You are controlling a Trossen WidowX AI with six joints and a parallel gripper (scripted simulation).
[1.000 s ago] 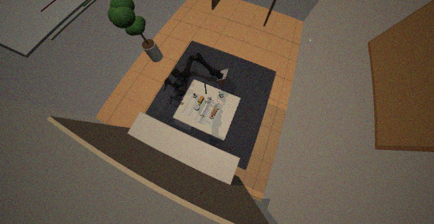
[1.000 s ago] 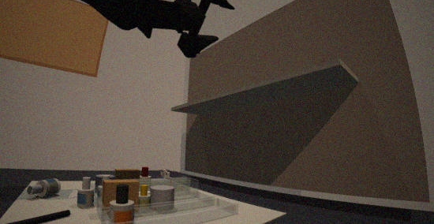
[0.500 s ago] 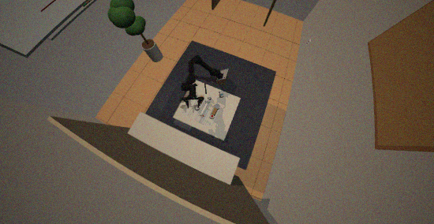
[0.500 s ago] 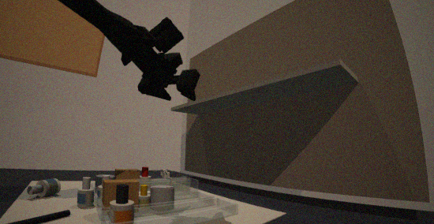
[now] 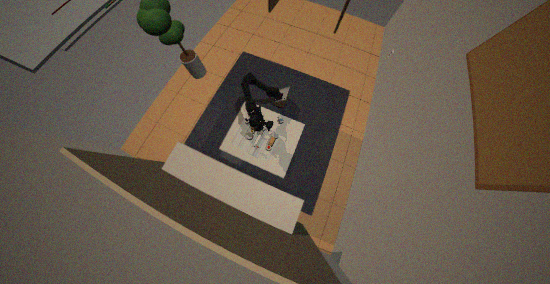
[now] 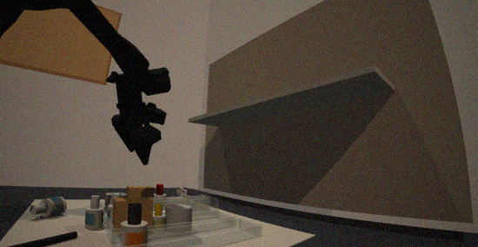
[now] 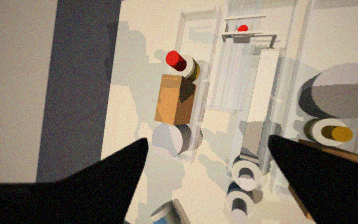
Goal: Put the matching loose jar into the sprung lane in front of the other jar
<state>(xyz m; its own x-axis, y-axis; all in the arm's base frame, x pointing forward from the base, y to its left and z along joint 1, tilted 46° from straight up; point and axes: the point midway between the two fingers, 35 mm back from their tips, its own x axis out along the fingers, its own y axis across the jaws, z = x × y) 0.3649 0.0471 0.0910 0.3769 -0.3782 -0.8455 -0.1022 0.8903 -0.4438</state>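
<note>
My gripper tip is now 21 cm past the black rod, 15 cm above it and 12 cm to the left of it. From my gripper tip the other things lie so: wall shelf (45 cm ahead, 21 cm above, 5 cm to the right).
</note>
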